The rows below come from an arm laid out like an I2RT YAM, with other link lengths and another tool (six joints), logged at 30 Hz.
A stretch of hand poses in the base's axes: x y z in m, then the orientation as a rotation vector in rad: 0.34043 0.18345 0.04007 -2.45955 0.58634 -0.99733; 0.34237 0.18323 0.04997 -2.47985 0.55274 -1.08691; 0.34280 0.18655 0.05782 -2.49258 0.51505 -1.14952; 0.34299 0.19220 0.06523 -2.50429 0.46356 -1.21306; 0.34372 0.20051 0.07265 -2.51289 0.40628 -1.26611; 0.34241 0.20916 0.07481 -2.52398 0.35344 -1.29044; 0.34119 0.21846 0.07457 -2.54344 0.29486 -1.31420; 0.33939 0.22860 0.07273 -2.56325 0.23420 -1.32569
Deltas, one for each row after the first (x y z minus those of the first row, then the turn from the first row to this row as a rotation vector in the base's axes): 0.00194 -0.00022 0.00990 -0.05996 -0.04786 -0.00337; 0.00237 0.00310 0.01775 -0.10322 -0.08350 0.00349; 0.00256 0.00875 0.02516 -0.14887 -0.12167 0.01873; 0.00329 0.01706 0.03258 -0.18912 -0.15584 0.04033; 0.00198 0.02571 0.03474 -0.21793 -0.17268 0.06632; 0.00076 0.03501 0.03450 -0.25502 -0.18595 0.09423; -0.00104 0.04515 0.03266 -0.28768 -0.19281 0.12640
